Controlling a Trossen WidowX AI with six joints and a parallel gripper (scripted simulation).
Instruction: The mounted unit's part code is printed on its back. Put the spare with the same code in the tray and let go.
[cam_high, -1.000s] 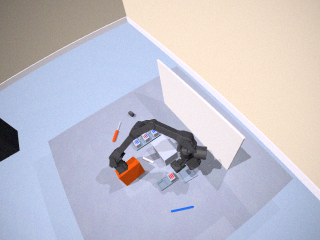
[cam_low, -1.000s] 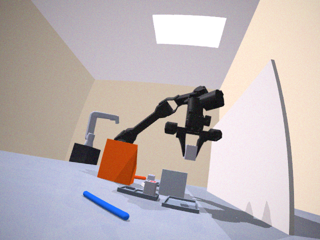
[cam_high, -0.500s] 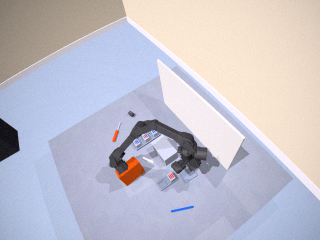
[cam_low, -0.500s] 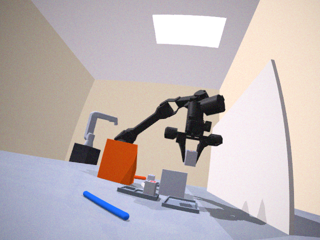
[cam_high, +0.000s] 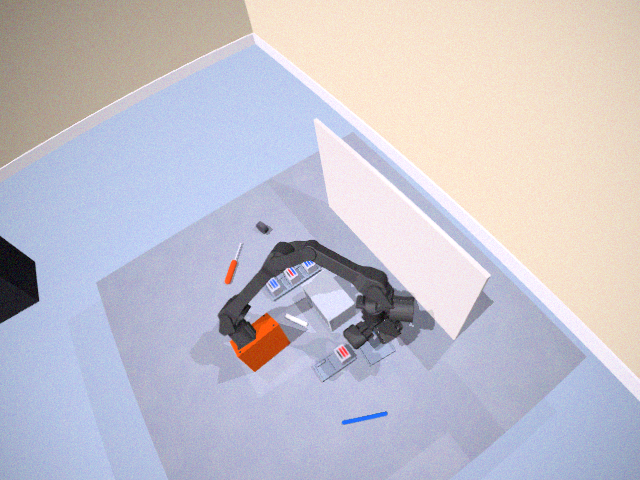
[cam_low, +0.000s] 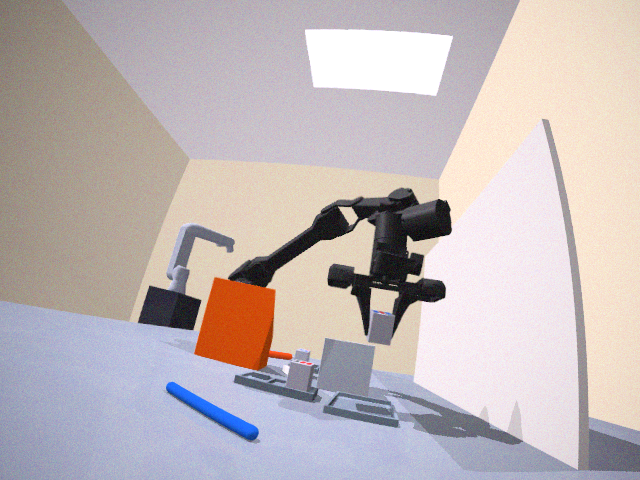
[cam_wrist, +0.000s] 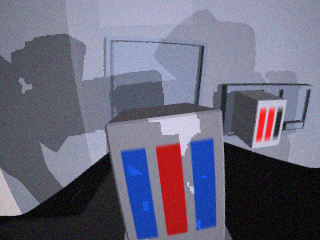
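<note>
Right now the shallow tray is 10 mm behind my gripper tip and 110 mm below it. The rest, counted from my gripper tip: grey mounted unit (60 mm behind, 200 mm to the left, 60 mm below); then spare (30 mm above); then dark rack (150 mm behind, 10 mm to the left, 100 mm below).
</note>
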